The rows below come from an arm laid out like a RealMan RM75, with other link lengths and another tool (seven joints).
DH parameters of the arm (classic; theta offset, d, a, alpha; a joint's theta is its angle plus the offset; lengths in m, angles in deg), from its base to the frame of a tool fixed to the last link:
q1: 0 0.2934 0 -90
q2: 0 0 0 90
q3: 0 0.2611 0 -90
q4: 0 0 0 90
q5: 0 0.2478 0 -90
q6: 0 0 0 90
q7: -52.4 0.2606 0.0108 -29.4
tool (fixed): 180 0.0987 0 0
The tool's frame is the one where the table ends.
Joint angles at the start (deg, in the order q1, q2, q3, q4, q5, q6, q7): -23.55 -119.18 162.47 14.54 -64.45 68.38 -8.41
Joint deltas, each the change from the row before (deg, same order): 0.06 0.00 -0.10 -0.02 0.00 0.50 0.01; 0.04 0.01 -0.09 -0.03 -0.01 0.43 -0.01; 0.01 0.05 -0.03 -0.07 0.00 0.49 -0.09; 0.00 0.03 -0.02 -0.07 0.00 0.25 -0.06; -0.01 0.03 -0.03 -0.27 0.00 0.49 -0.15; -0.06 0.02 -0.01 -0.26 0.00 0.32 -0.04; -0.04 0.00 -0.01 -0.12 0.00 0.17 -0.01; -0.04 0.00 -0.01 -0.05 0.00 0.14 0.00; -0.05 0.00 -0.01 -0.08 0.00 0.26 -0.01; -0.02 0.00 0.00 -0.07 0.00 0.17 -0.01; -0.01 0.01 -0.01 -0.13 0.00 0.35 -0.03
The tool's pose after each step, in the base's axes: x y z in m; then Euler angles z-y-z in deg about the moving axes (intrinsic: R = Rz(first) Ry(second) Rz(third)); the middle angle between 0 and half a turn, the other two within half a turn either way. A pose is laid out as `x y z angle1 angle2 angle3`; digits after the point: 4 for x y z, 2 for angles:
-0.2284 0.4903 -0.0868 44.31 99.84 -17.91
-0.2272 0.4901 -0.0845 44.11 99.48 -17.80
-0.2259 0.4899 -0.0818 43.84 99.14 -17.70
-0.2254 0.4899 -0.0803 43.71 98.98 -17.63
-0.2250 0.4898 -0.0773 43.50 98.70 -17.43
-0.2247 0.4901 -0.0753 43.33 98.61 -17.19
-0.2243 0.4902 -0.0744 43.22 98.54 -17.07
-0.2236 0.4902 -0.0737 43.10 98.47 -17.01
-0.2225 0.4902 -0.0724 42.90 98.33 -16.91
-0.2220 0.4902 -0.0716 42.79 98.25 -16.84
-0.2211 0.4900 -0.0698 42.58 98.07 -16.70

